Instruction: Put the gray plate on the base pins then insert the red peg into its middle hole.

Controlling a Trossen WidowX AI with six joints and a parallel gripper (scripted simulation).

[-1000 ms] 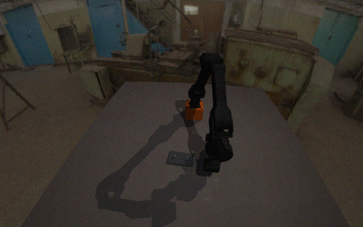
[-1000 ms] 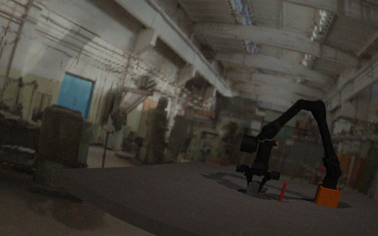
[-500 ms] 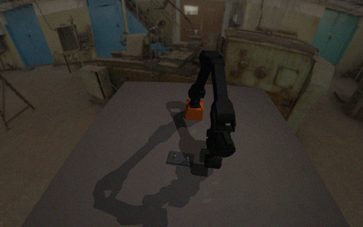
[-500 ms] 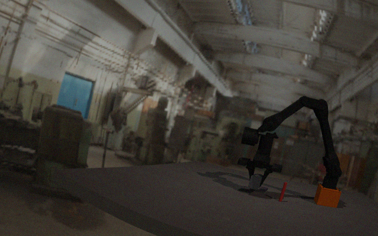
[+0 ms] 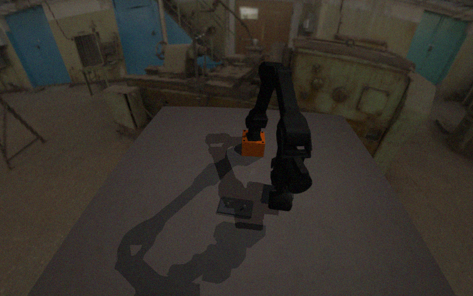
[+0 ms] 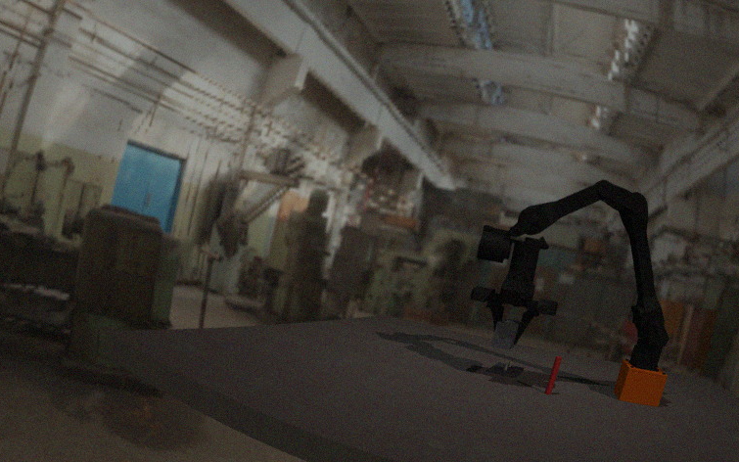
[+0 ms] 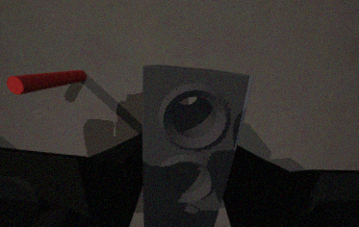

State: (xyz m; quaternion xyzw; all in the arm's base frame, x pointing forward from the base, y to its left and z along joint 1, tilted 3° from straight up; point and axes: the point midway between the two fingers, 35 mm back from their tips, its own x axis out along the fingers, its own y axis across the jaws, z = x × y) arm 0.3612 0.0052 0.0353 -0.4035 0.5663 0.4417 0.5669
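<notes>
My gripper tip is 13 cm to the left of the flat base, 8 cm above it and 4 cm past it. The rest, counted from my gripper tip: gray plate 3 cm above; then red peg 12 cm behind, 6 cm to the left, 4 cm below.
</notes>
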